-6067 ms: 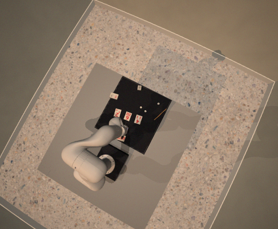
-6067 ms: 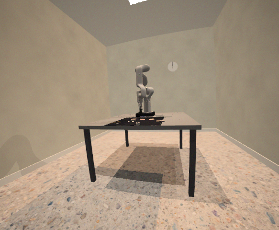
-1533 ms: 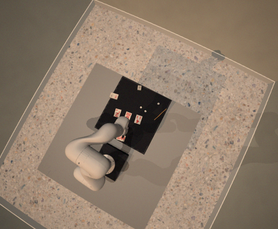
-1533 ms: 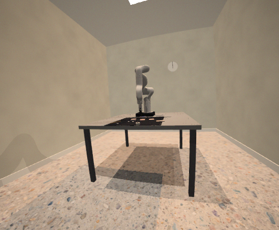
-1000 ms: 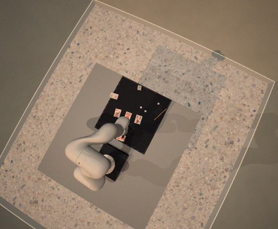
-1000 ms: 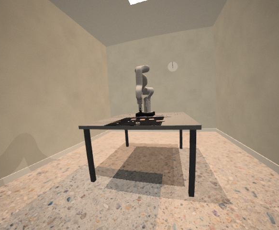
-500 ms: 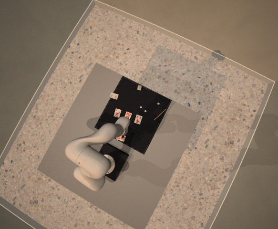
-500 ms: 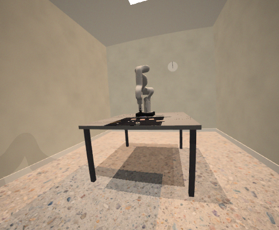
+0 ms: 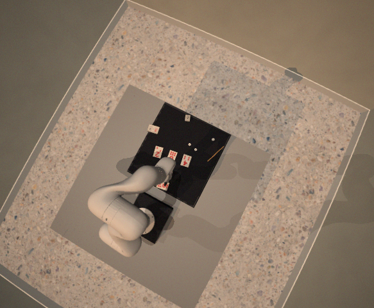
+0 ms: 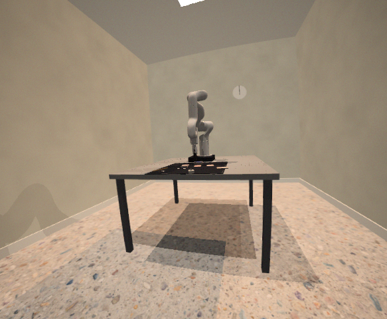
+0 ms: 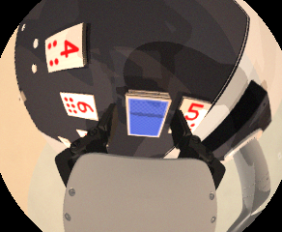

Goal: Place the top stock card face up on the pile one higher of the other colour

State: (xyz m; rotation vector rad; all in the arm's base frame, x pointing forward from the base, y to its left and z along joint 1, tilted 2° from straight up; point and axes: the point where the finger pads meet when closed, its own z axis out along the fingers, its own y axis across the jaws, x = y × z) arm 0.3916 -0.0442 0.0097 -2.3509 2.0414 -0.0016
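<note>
The red 5 card is 10 cm behind my hand, 5 cm below it and 2 cm to the left of it. The rest, counted from my hand: black card cloth (18 cm ahead, 7 cm below, 1 cm to the left); then thin wooden stick (29 cm ahead, 26 cm to the right, 5 cm below); then small block (47 cm ahead, 6 cm to the left, 4 cm below).
</note>
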